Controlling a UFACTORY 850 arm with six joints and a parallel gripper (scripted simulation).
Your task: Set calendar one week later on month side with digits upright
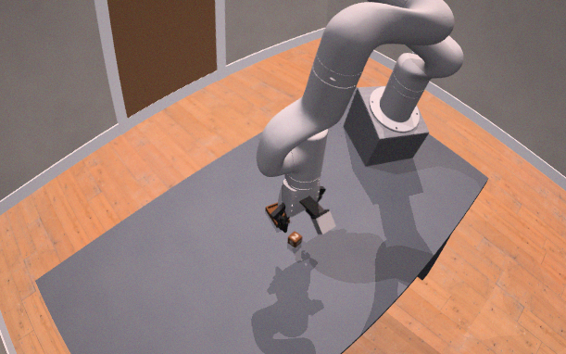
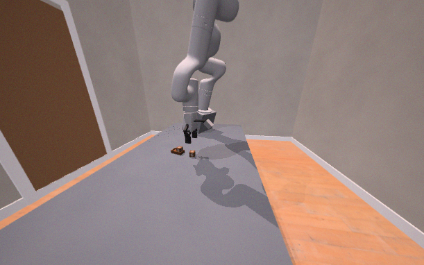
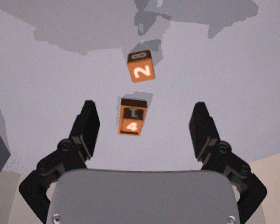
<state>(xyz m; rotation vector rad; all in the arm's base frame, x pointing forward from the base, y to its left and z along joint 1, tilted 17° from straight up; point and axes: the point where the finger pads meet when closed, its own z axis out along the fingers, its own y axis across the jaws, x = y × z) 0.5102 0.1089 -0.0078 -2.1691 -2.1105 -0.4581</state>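
Now: the number cube 100 mm below my hand. The rest, counted from my hand: brown wooden calendar tray: 20 mm behind, 110 mm to the right, 100 mm below.
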